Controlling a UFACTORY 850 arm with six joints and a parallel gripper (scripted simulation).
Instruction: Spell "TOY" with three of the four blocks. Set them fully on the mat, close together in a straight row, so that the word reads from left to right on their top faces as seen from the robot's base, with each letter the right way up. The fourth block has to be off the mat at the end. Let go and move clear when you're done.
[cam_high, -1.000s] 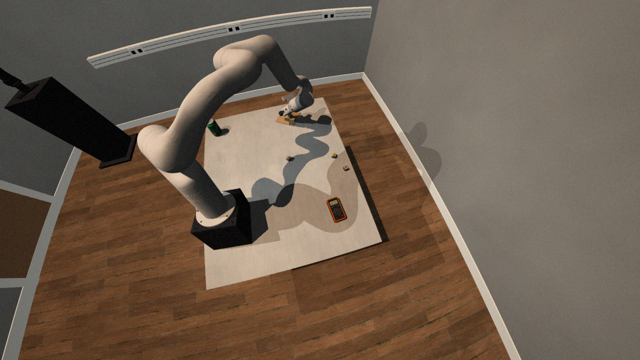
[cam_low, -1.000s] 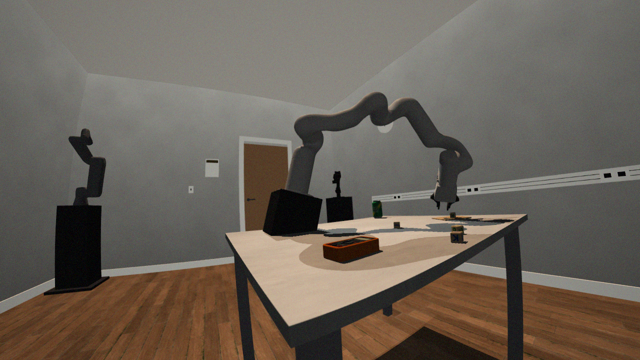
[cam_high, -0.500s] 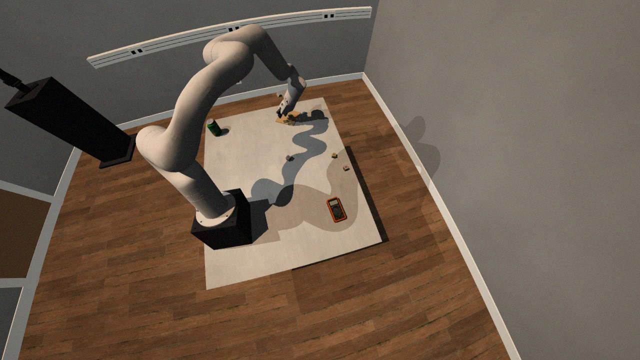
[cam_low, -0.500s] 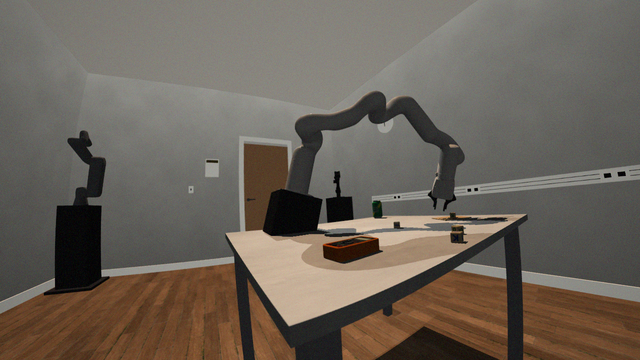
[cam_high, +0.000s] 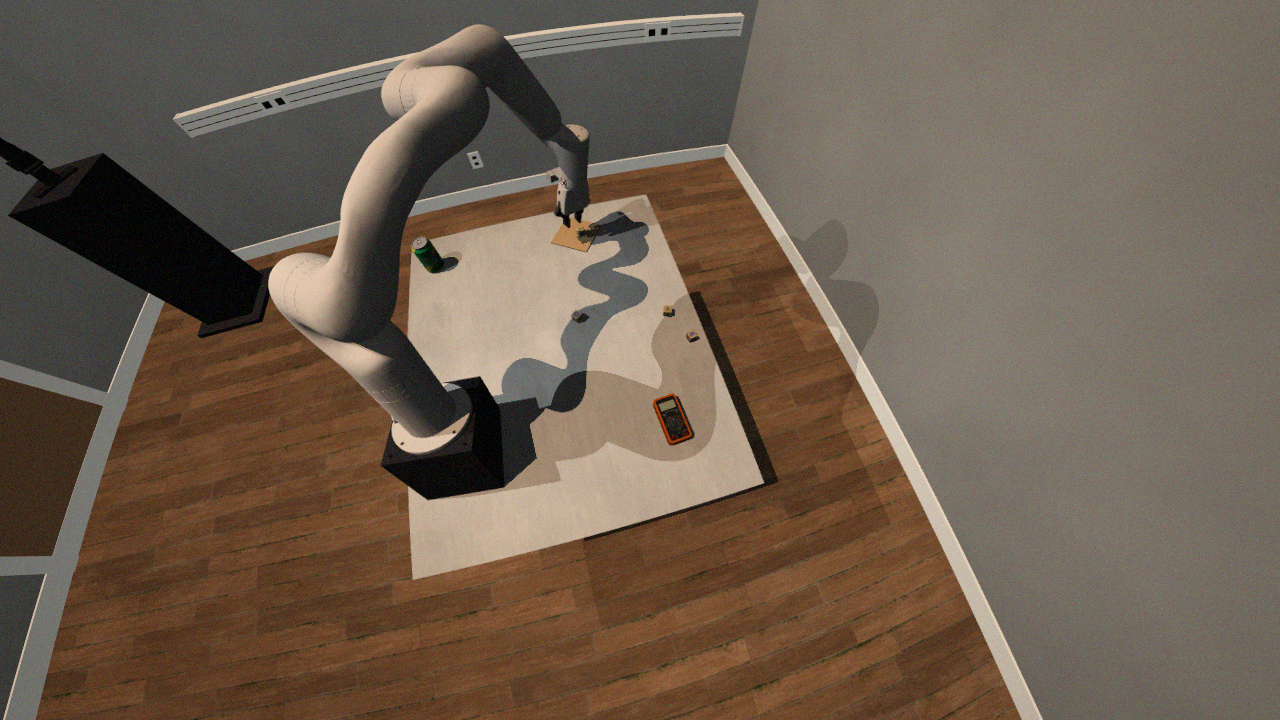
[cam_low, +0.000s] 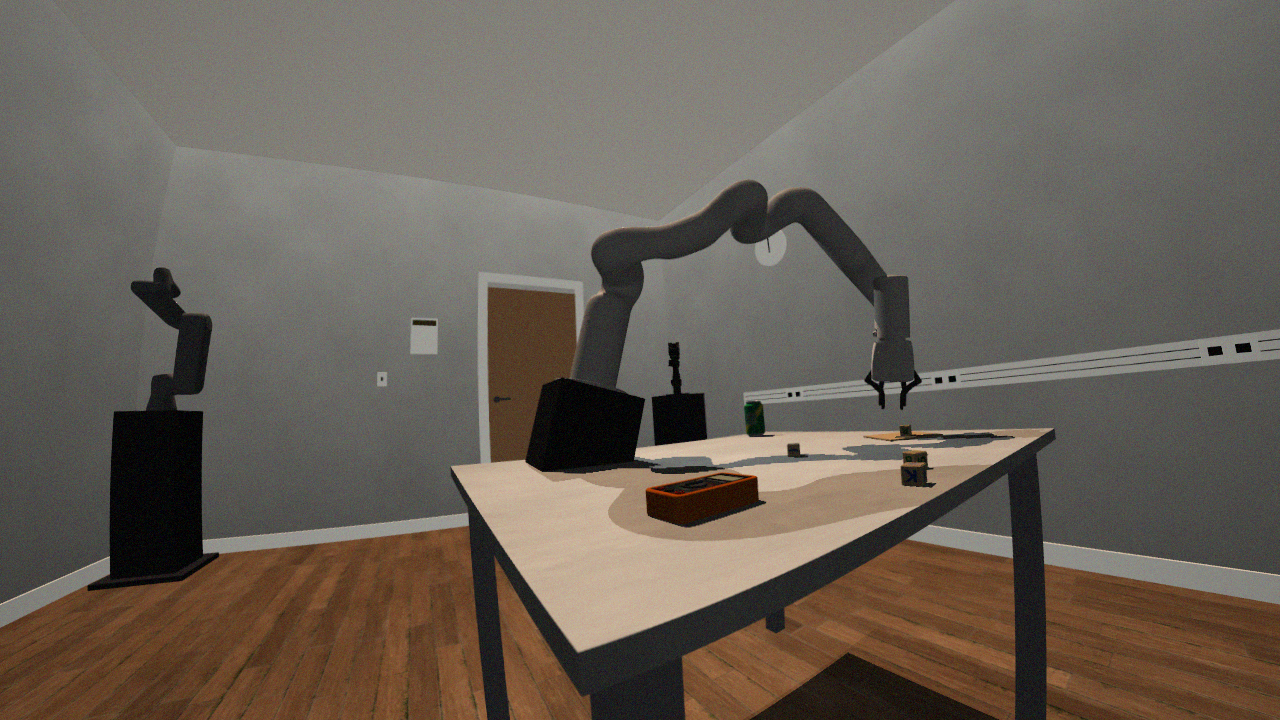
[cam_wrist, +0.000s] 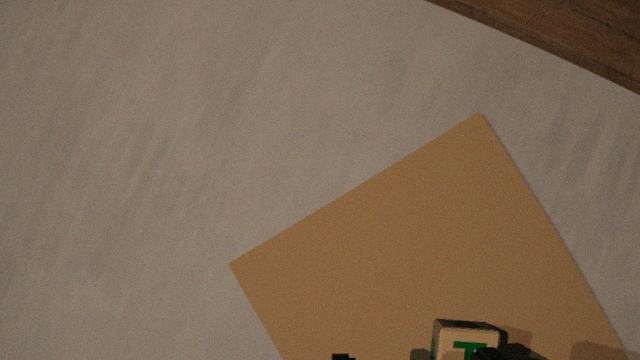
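Now: the block 2 cm ahead of my hand, 1 cm to the left of it and 8 cm below it. From my hand the other things lie so: orange multimeter (14 cm ahead, 73 cm to the right, 8 cm below); green soda can (51 cm behind, 1 cm to the left, 3 cm below); tan square mat (2 cm to the left, 9 cm below).
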